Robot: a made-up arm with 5 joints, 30 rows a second.
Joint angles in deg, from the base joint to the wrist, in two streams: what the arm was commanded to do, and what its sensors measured. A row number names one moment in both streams.
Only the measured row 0 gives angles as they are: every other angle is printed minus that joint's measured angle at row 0.
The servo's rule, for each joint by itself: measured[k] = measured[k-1] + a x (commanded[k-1-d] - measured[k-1]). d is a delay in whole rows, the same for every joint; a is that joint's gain. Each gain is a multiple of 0.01, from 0.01 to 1. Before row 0 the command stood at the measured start. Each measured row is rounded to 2 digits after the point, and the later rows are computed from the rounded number. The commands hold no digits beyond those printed.
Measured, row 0:
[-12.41 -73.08 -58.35 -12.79 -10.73]
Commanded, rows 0 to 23:
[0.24 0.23 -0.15 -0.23 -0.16]
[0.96 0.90 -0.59 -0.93 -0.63]
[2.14 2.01 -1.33 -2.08 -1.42]
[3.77 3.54 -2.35 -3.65 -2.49]
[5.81 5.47 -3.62 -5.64 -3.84]
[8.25 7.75 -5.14 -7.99 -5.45]
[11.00 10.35 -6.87 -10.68 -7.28]
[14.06 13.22 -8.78 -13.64 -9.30]
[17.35 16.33 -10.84 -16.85 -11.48]
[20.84 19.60 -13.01 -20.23 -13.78]
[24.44 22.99 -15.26 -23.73 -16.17]
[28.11 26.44 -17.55 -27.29 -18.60]
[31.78 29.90 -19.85 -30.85 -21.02]
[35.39 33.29 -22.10 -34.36 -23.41]
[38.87 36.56 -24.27 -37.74 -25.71]
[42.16 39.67 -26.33 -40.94 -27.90]
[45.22 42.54 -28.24 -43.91 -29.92]
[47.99 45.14 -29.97 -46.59 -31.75]
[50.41 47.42 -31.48 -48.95 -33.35]
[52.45 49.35 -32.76 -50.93 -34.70]
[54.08 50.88 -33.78 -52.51 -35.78]
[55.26 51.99 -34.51 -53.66 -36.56]
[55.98 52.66 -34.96 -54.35 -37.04]
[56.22 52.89 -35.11 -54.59 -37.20]
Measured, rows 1 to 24:
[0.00 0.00 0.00 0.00 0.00]
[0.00 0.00 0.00 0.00 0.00]
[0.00 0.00 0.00 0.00 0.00]
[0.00 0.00 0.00 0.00 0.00]
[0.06 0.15 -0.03 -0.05 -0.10]
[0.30 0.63 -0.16 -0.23 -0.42]
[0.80 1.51 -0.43 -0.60 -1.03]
[1.60 2.81 -0.87 -1.21 -1.92]
[2.74 4.51 -1.50 -2.10 -3.09]
[4.23 6.58 -2.34 -3.28 -4.53]
[6.06 8.99 -3.38 -4.76 -6.21]
[8.22 11.70 -4.62 -6.54 -8.09]
[10.69 14.66 -6.05 -8.60 -10.16]
[13.43 17.82 -7.65 -10.93 -12.37]
[16.40 21.13 -9.40 -13.49 -14.69]
[19.56 24.53 -11.27 -16.25 -17.08]
[22.86 27.97 -13.24 -19.17 -19.48]
[26.24 31.37 -15.28 -22.21 -21.88]
[29.65 34.69 -17.35 -25.32 -24.22]
[33.03 37.88 -19.42 -28.44 -26.46]
[36.32 40.86 -21.45 -31.53 -28.57]
[39.47 43.60 -23.41 -34.54 -30.51]
[42.42 46.04 -25.27 -37.42 -32.24]
[45.13 48.16 -26.99 -40.12 -33.74]
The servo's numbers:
d 4
a 0.27 0.64 0.23 0.20 0.61

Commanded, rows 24 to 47:
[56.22 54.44 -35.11 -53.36 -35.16]
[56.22 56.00 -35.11 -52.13 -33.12]
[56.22 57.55 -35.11 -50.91 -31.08]
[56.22 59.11 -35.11 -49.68 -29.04]
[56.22 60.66 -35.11 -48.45 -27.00]
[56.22 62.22 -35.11 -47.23 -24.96]
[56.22 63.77 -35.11 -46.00 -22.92]
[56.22 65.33 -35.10 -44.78 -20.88]
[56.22 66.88 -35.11 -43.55 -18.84]
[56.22 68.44 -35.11 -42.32 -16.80]
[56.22 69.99 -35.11 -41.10 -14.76]
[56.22 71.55 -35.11 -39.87 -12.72]
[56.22 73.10 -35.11 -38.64 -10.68]
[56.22 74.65 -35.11 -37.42 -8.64]
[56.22 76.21 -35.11 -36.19 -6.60]
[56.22 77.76 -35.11 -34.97 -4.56]
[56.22 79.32 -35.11 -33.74 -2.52]
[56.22 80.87 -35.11 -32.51 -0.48]
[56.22 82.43 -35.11 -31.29 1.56]
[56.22 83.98 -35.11 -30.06 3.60]
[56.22 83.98 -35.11 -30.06 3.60]
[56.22 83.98 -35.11 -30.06 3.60]
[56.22 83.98 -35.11 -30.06 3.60]
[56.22 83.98 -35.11 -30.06 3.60]
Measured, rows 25 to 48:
[47.55 49.90 -28.55 -42.60 -34.98]
[49.63 51.24 -29.92 -44.81 -35.94]
[51.34 52.15 -31.08 -46.72 -36.61]
[52.66 52.62 -32.01 -48.29 -36.97]
[53.62 53.78 -32.72 -49.30 -35.87]
[54.32 55.20 -33.27 -49.87 -34.19]
[54.83 56.70 -33.69 -50.08 -32.29]
[55.21 58.24 -34.02 -50.00 -30.31]
[55.48 59.79 -34.27 -49.69 -28.29]
[55.68 61.35 -34.46 -49.20 -26.26]
[55.83 62.90 -34.61 -48.56 -24.22]
[55.94 64.46 -34.72 -47.80 -22.18]
[56.02 66.01 -34.81 -46.95 -20.14]
[56.07 67.57 -34.88 -46.02 -18.10]
[56.11 69.12 -34.93 -45.04 -16.06]
[56.14 70.68 -34.97 -44.01 -14.02]
[56.16 72.23 -35.00 -42.94 -11.98]
[56.18 73.78 -35.03 -41.84 -9.94]
[56.19 75.34 -35.05 -40.71 -7.90]
[56.20 76.89 -35.06 -39.56 -5.86]
[56.21 78.45 -35.07 -38.40 -3.82]
[56.21 80.00 -35.08 -37.22 -1.78]
[56.21 81.56 -35.09 -36.03 0.26]
[56.21 83.11 -35.09 -34.84 2.30]

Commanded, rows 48 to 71:
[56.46 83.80 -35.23 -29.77 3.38]
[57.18 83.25 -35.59 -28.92 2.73]
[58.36 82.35 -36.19 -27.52 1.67]
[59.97 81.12 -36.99 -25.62 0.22]
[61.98 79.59 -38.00 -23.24 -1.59]
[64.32 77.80 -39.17 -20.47 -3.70]
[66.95 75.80 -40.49 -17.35 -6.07]
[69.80 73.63 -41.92 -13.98 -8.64]
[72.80 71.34 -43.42 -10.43 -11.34]
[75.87 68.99 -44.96 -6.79 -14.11]
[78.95 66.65 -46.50 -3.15 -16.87]
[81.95 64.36 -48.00 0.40 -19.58]
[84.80 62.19 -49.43 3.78 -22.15]
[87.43 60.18 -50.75 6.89 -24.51]
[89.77 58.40 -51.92 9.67 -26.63]
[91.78 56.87 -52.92 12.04 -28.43]
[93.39 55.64 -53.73 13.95 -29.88]
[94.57 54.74 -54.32 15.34 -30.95]
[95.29 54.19 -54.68 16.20 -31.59]
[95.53 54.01 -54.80 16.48 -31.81]
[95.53 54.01 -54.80 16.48 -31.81]
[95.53 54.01 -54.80 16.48 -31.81]
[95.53 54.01 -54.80 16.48 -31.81]
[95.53 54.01 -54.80 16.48 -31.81]
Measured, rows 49 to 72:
[56.21 83.67 -35.09 -33.88 3.09]
[56.21 83.87 -35.09 -33.12 3.40]
[56.21 83.94 -35.09 -32.51 3.52]
[56.21 83.97 -35.09 -32.02 3.57]
[56.28 83.86 -35.12 -31.57 3.45]
[56.52 83.47 -35.23 -31.04 3.01]
[57.02 82.75 -35.45 -30.34 2.19]
[57.82 81.71 -35.80 -29.40 0.99]
[58.94 80.35 -36.31 -28.17 -0.58]
[60.39 78.72 -36.97 -26.63 -2.48]
[62.16 76.85 -37.78 -24.77 -4.67]
[64.22 74.79 -38.73 -22.61 -7.09]
[66.54 72.58 -39.81 -20.17 -9.68]
[69.06 70.28 -40.99 -17.49 -12.38]
[71.73 67.96 -42.26 -14.62 -15.12]
[74.49 65.66 -43.58 -11.62 -17.84]
[77.27 63.44 -44.93 -8.54 -20.47]
[80.01 61.35 -46.27 -5.45 -22.93]
[82.65 59.46 -47.57 -2.43 -25.19]
[85.12 57.80 -48.80 0.46 -27.17]
[87.35 56.42 -49.93 3.16 -28.82]
[89.30 55.34 -50.94 5.60 -30.12]
[90.92 54.60 -51.80 7.72 -31.02]
[92.16 54.22 -52.49 9.47 -31.50]

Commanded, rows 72 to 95:
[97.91 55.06 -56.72 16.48 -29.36]
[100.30 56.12 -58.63 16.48 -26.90]
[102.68 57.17 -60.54 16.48 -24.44]
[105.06 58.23 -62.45 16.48 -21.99]
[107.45 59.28 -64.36 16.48 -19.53]
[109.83 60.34 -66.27 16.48 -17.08]
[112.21 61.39 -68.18 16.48 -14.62]
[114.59 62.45 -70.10 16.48 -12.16]
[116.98 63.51 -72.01 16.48 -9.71]
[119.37 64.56 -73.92 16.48 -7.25]
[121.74 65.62 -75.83 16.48 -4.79]
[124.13 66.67 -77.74 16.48 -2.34]
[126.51 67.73 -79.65 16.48 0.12]
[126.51 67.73 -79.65 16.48 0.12]
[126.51 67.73 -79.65 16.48 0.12]
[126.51 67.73 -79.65 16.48 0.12]
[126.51 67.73 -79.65 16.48 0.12]
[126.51 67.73 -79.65 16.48 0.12]
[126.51 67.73 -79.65 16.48 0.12]
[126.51 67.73 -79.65 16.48 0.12]
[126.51 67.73 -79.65 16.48 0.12]
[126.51 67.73 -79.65 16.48 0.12]
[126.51 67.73 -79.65 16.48 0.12]
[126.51 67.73 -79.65 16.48 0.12]
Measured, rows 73 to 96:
[93.07 54.09 -53.02 10.87 -31.69]
[93.73 54.04 -53.43 11.99 -31.76]
[94.22 54.02 -53.75 12.89 -31.79]
[94.57 54.01 -53.99 13.61 -31.80]
[95.47 54.68 -54.62 14.18 -30.31]
[96.77 55.60 -55.54 14.64 -28.23]
[98.37 56.60 -56.69 15.01 -25.92]
[100.18 57.64 -58.01 15.30 -23.52]
[102.14 58.69 -59.47 15.54 -21.09]
[104.22 59.75 -61.03 15.73 -18.64]
[106.38 60.80 -62.67 15.88 -16.19]
[108.60 61.86 -64.38 16.00 -13.73]
[110.86 62.92 -66.13 16.10 -11.28]
[113.16 63.97 -67.92 16.18 -8.82]
[115.48 65.03 -69.74 16.24 -6.36]
[117.82 66.08 -71.58 16.29 -3.91]
[120.17 67.14 -73.44 16.33 -1.45]
[121.88 67.52 -74.87 16.36 -0.49]
[123.13 67.65 -75.97 16.38 -0.12]
[124.04 67.70 -76.82 16.40 0.03]
[124.71 67.72 -77.47 16.42 0.08]
[125.20 67.73 -77.97 16.43 0.10]
[125.55 67.73 -78.36 16.44 0.11]
[125.81 67.73 -78.66 16.45 0.12]

